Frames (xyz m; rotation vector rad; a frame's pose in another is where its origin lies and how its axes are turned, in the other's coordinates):
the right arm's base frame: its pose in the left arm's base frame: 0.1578 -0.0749 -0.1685 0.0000 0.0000 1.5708
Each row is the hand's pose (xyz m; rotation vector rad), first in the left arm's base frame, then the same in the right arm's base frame.
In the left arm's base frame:
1: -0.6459 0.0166 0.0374 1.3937 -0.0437 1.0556
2: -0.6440 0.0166 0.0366 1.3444 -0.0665 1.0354
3: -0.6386 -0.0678 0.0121 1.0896 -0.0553 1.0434
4: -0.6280 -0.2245 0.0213 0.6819 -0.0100 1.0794
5: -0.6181 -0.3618 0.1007 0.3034 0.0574 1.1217
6: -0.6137 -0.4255 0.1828 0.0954 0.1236 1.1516
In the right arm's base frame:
1: 0.0915 0.8037 0.2059 0.9046 -0.9631 -0.2724
2: 0.0915 0.8018 0.2051 0.8597 -0.9492 -0.3089
3: 0.0071 0.7964 0.1806 0.6992 -0.7740 -0.3796
4: -0.1496 0.7858 0.1898 0.4551 -0.4686 -0.4343
5: -0.2869 0.7759 0.2692 0.2438 -0.1662 -0.4375
6: -0.3506 0.7715 0.3513 0.1475 0.0190 -0.4162

